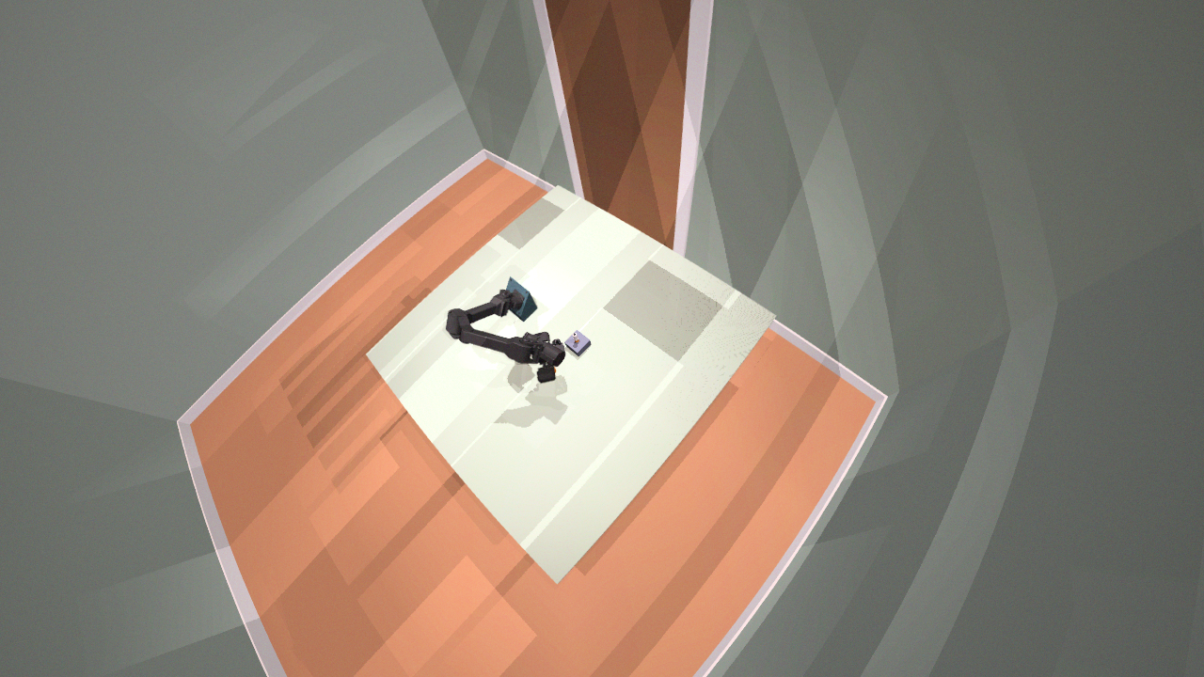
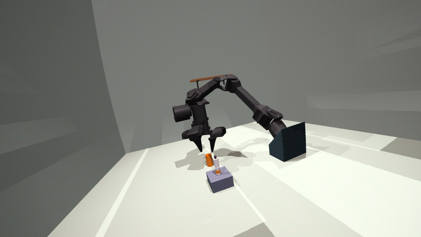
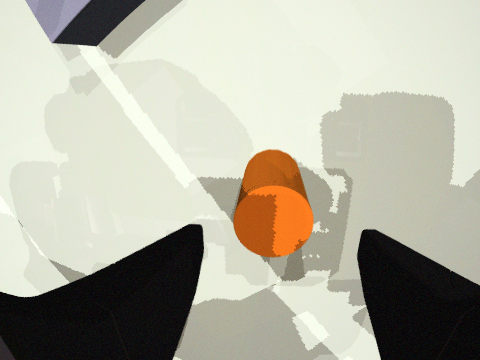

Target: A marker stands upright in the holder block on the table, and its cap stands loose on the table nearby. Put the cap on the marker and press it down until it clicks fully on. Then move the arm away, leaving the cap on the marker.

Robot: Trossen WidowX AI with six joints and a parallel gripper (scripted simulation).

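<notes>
My gripper tip is 40 mm above the orange cap. Round my gripper tip: holder block 150 mm to the left, 50 mm below.
</notes>
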